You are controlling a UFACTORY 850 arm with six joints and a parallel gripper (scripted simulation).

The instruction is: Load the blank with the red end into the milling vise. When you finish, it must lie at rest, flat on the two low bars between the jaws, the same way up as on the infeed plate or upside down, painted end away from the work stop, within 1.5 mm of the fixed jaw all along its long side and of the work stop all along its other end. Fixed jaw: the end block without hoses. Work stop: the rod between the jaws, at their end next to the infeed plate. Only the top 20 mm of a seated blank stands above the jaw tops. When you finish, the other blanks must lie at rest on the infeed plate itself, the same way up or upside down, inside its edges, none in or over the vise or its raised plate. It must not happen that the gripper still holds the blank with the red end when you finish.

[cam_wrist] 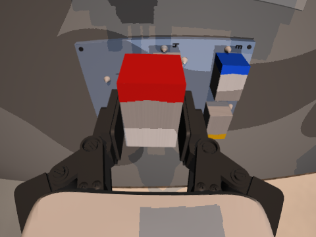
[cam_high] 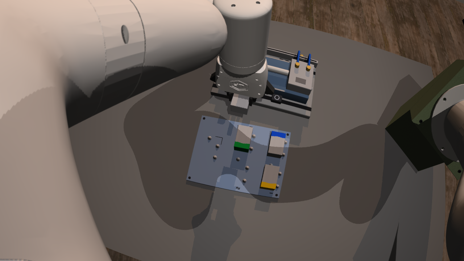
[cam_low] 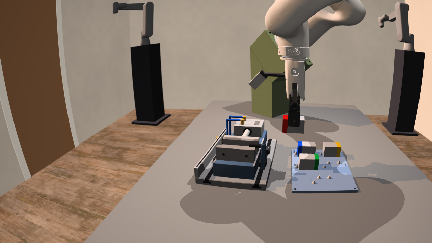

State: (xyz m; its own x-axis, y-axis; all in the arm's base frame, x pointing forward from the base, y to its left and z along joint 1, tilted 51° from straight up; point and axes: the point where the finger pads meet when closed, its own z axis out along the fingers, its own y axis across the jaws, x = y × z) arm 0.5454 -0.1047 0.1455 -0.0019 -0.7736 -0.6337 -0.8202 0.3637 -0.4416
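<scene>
My gripper is now 1 cm past the moving jaw, 15 cm to the left of it and 9 cm above it. Round my hand: green-ended blank: 2 cm behind, 6 cm to the left, 14 cm below; then red-ended blank: 2 cm below; then fixed jaw: 6 cm ahead, 15 cm to the right, 9 cm below.
</scene>
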